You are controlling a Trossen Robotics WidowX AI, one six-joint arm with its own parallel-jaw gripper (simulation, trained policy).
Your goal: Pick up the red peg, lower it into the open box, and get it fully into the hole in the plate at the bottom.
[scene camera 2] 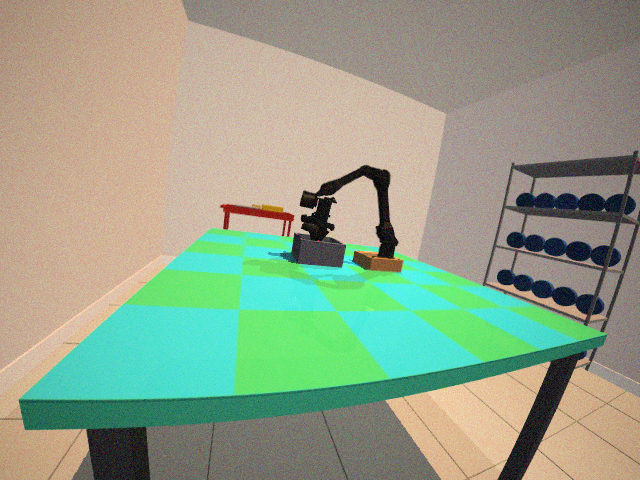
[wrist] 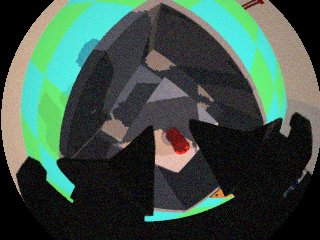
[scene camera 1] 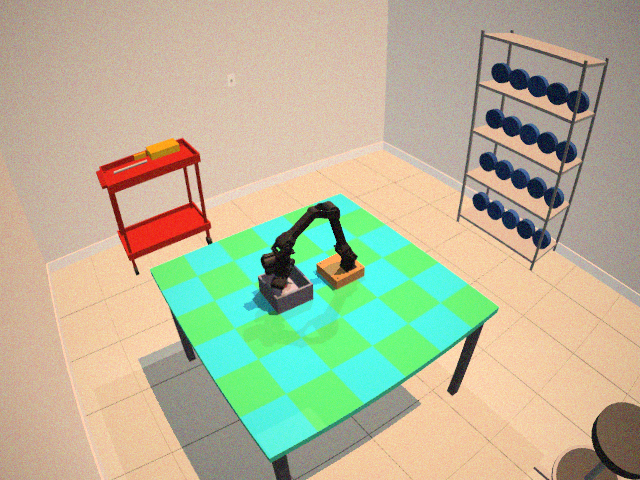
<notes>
I see my gripper [wrist: 171, 126] and a pale plate [wrist: 167, 106].
Scene camera 2 does not show the pale plate, which is hidden by a grey box.
</notes>
